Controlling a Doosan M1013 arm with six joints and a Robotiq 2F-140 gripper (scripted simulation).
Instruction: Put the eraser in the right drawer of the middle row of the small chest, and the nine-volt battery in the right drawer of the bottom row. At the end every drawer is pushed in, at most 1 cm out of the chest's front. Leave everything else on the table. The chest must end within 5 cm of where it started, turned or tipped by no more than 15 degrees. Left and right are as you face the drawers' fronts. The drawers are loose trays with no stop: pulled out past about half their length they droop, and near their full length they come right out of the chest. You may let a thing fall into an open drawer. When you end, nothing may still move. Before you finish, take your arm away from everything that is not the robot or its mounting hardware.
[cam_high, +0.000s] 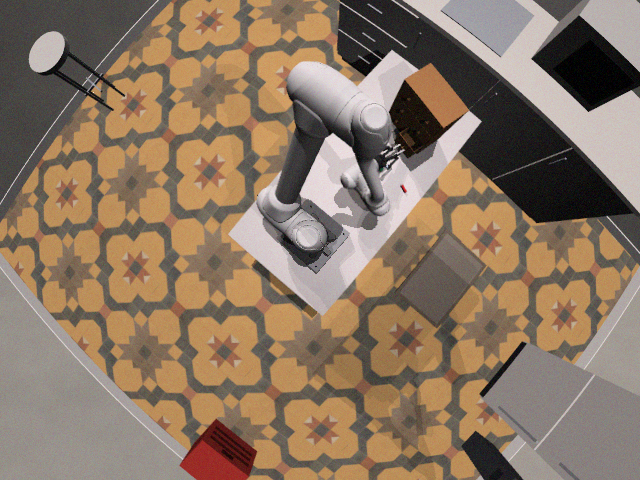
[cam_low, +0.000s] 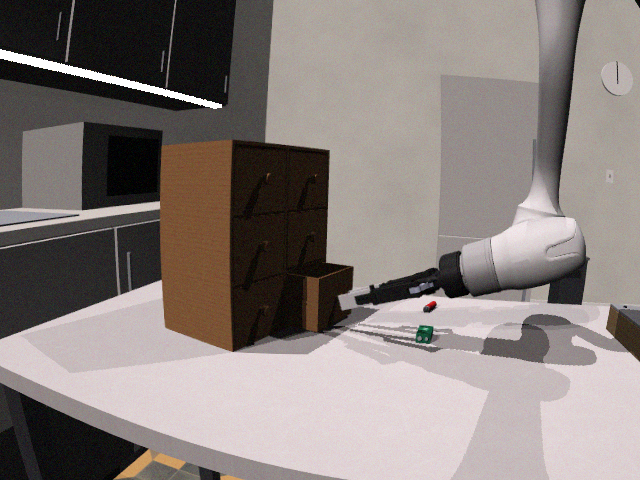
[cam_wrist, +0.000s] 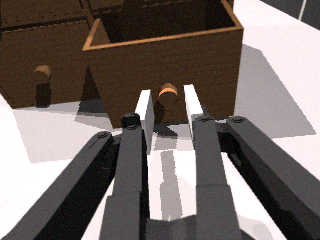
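My gripper is now 13 cm past the green nine-volt battery, 5 cm above it and 1 cm to the right of it. From my hand the other things lie so: red cylinder: 18 cm to the right, 11 cm behind, 6 cm below; white eraser: 21 cm ahead, 6 cm above, 1 cm to the right.
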